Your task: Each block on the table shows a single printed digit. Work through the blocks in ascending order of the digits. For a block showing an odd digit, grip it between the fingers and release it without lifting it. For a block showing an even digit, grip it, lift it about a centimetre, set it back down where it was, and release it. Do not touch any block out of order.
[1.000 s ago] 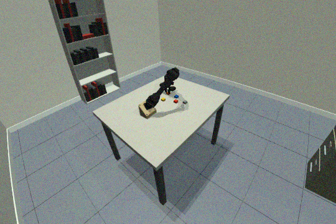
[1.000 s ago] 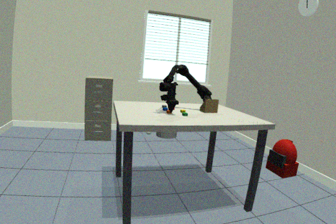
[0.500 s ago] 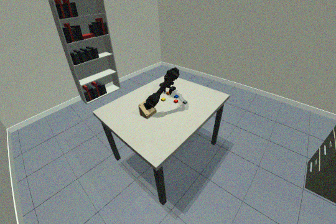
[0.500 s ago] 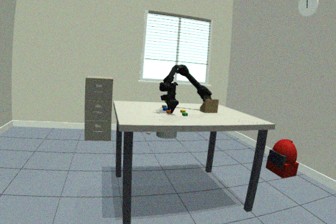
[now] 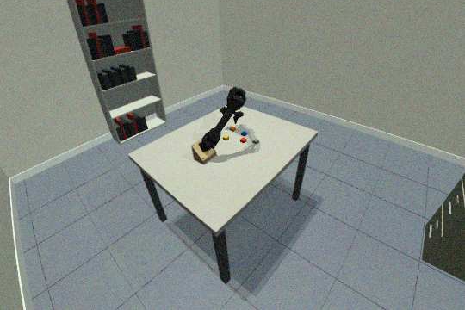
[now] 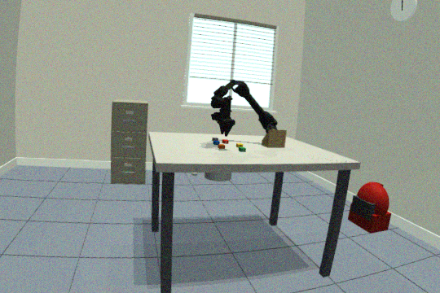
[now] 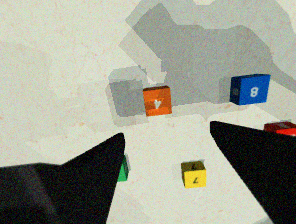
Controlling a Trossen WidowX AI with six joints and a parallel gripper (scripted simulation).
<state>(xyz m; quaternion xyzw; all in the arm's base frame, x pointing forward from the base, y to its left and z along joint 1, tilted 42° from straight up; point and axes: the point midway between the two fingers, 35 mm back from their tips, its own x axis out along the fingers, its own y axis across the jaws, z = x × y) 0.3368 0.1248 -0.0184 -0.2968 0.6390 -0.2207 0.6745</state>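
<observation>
My gripper tip is now 110 mm past the yellow block, 50 mm to the left of it and 60 mm above it. Also, from my gripper tip: green block: 90 mm behind, 70 mm to the left, 60 mm below; then blue block: 20 mm ahead, 110 mm to the right, 60 mm below; then orange block: 10 mm ahead, 60 mm below.
</observation>
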